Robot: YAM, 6 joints.
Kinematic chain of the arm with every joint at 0, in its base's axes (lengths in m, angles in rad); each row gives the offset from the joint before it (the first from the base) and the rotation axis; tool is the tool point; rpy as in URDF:
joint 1: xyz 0 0 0.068 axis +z
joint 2: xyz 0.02 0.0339 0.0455 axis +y
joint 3: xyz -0.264 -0.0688 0 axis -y
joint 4: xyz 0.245 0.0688 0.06 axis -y
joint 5: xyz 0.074 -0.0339 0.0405 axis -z
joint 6: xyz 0.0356 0 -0.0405 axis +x
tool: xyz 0 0 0 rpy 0 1.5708 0
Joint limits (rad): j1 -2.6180..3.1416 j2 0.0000..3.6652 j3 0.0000..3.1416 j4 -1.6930..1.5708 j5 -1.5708..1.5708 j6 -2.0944..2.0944
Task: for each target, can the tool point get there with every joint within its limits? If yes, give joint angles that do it. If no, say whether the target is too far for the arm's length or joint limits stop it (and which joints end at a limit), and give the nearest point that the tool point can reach.
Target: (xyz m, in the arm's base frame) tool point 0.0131 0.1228 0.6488
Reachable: yes | joints -1.8259 0.8197 1.8721 0.8215 0.5397 0.6261
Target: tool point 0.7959 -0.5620 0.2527
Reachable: no: too far | nearest point 0.5222 -0.3687 0.2038 | short by 0.339 m
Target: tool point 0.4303 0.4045 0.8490
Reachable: no: too far | nearest point 0.2941 0.2764 0.6080 | short by 0.305 m
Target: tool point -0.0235 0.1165 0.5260
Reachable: yes | joints -1.2703 0.3310 1.5167 -0.3864 -0.3444 -0.4660
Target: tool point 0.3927 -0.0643 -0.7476
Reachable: no: too far | nearest point 0.3170 -0.0519 -0.3730 | short by 0.382 m
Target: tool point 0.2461 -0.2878 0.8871
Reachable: no: too far | nearest point 0.1841 -0.2153 0.6813 | short by 0.227 m
